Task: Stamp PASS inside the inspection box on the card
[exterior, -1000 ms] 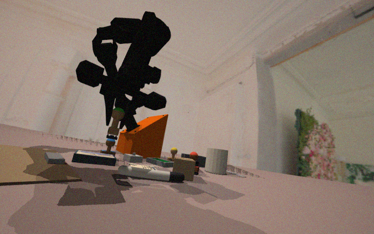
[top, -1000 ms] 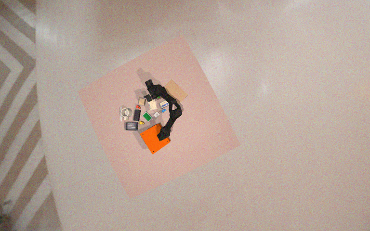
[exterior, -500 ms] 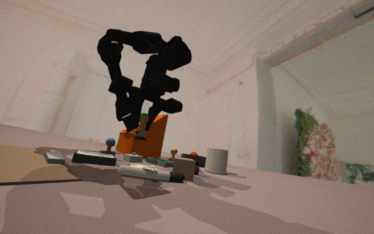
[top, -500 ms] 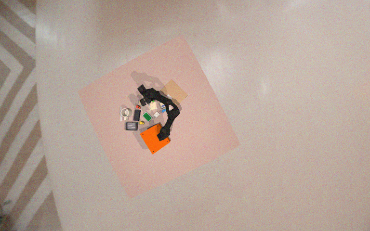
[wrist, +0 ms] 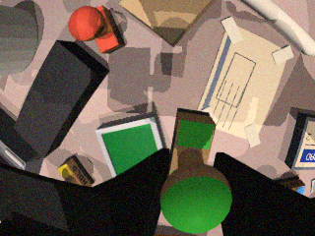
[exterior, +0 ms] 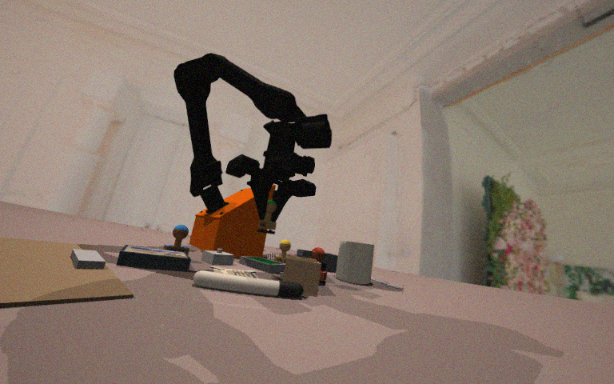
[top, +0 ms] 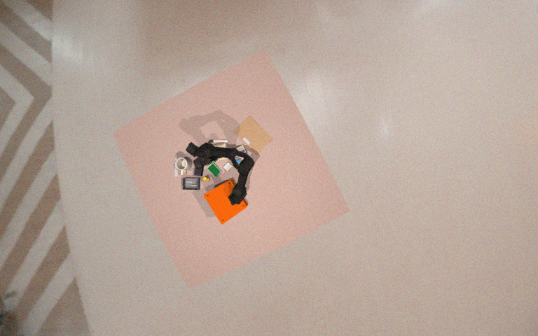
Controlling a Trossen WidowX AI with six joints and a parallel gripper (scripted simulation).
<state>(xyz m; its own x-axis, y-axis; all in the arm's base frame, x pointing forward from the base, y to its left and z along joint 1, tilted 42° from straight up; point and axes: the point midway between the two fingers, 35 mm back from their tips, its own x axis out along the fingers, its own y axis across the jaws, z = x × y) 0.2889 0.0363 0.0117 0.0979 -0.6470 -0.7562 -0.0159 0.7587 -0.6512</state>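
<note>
My gripper tip is 10 cm above the green ink pad, 6 cm past it and 4 cm to the right of it. From my gripper tip the other things lie so: red-knobbed stamp: 8 cm to the left, 8 cm below, 7 cm ahead; cream card: 10 cm below, 5 cm to the right, 3 cm ahead; tan box: 10 cm ahead, 8 cm below, 2 cm to the left.
</note>
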